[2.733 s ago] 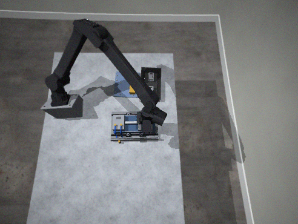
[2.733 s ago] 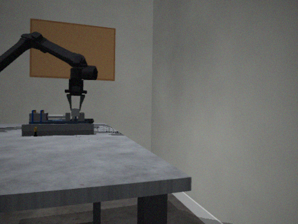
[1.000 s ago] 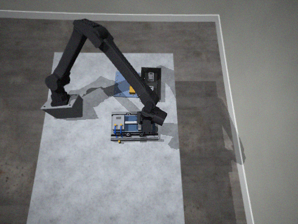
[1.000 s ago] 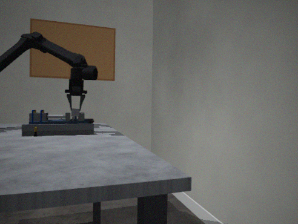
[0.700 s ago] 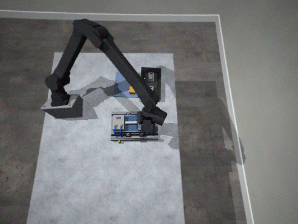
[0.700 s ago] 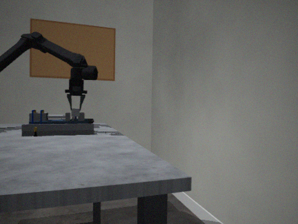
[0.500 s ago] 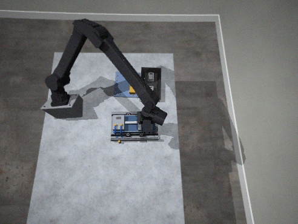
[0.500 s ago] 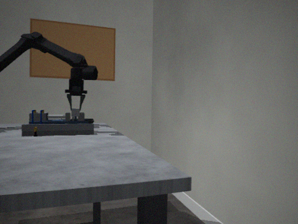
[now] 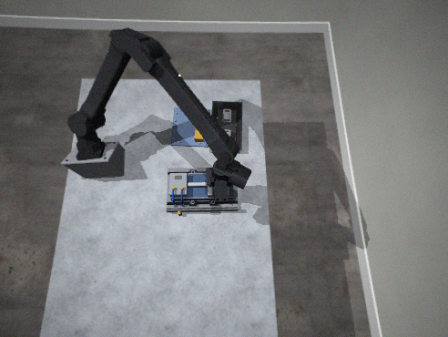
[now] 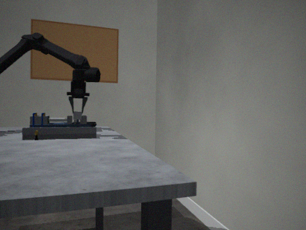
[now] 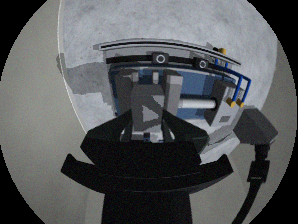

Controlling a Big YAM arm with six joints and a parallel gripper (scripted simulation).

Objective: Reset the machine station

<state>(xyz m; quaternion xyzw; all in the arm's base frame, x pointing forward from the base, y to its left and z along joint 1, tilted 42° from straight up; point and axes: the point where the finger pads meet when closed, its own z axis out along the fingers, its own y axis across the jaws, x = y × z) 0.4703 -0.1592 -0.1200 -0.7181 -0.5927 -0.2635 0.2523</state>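
My gripper is now 2 cm above the gray block. From my hand the other things lie so: yellow brass blank: 4 cm behind, 26 cm to the left, 9 cm below; vise: 7 cm behind, 1 cm to the left, 8 cm below; blue infeed plate: 7 cm behind, 31 cm to the left, 11 cm below.
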